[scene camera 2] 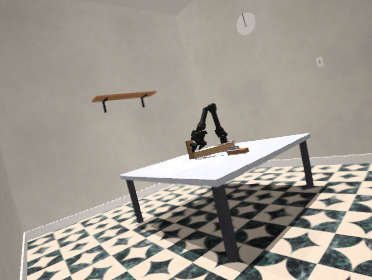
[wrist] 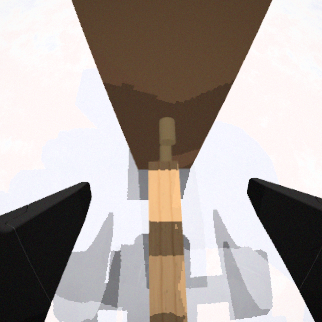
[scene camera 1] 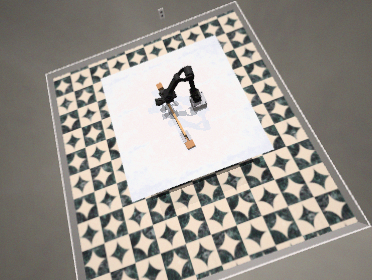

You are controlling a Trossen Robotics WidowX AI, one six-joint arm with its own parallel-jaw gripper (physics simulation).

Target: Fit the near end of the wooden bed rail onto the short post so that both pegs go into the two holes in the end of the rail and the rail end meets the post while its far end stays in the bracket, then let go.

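Frame: origin at the arm's base, x ahead, y left, z up, level; millimetres.
Where they show: gripper, between the fingertips: [scene camera 2: 195, 151] [wrist: 170, 187]; arm's base, origin of its link: [scene camera 2: 224, 142] [scene camera 1: 197, 98].
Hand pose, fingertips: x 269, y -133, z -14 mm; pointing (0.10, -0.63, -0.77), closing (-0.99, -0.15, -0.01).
Observation:
Things, the pixels of their centre, and the offset from my fingertips. "spot": a spot on its surface instead. Level surfaces: height alone.
- wooden bed rail, middle of its body: [scene camera 2: 213, 150] [scene camera 1: 174, 116] dz -16, dx -26, dy +202 mm
- short post, a spot on its surface: [wrist: 167, 50] spot: dz +60, dx +7, dy -30 mm
- pale bracket, middle of its body: [scene camera 1: 185, 136] dz -29, dx -57, dy +414 mm
- peg, a spot on its surface: [wrist: 167, 131] spot: dz +22, dx +5, dy -22 mm
- thinner peg part, a spot on its surface: [wrist: 165, 152] spot: dz -10, dx +5, dy -25 mm
- flat brown block, middle of its body: [scene camera 2: 237, 151] [scene camera 1: 187, 139] dz -48, dx -61, dy +445 mm
- white table, height of its surface: dz -66 mm
The wooden bed rail [scene camera 1: 178, 121] [scene camera 2: 214, 149] [wrist: 165, 195] runs from beside the short post [scene camera 1: 159, 86] [scene camera 2: 189, 149] [wrist: 167, 50] to the pale bracket [scene camera 1: 189, 136]. In the wrist view a peg [wrist: 167, 131] shows uncovered on the post's dark face, above the rail's near end. A thinner peg part [wrist: 165, 152] shows just below it, against the rail end. The holes are hidden, and any gap at the post's foot is hard to judge. My gripper [scene camera 1: 165, 101] [scene camera 2: 195, 146] [wrist: 170, 187] is open and empty, its fingers on either side of the rail near the post, not touching it.
A flat brown block [scene camera 1: 190, 144] [scene camera 2: 238, 151] lies by the rail's far end on the white table [scene camera 1: 150, 170] [scene camera 2: 165, 172]. My arm's base [scene camera 1: 198, 104] stands beside the rail. A wooden wall shelf [scene camera 2: 124, 97] hangs well away from the table.

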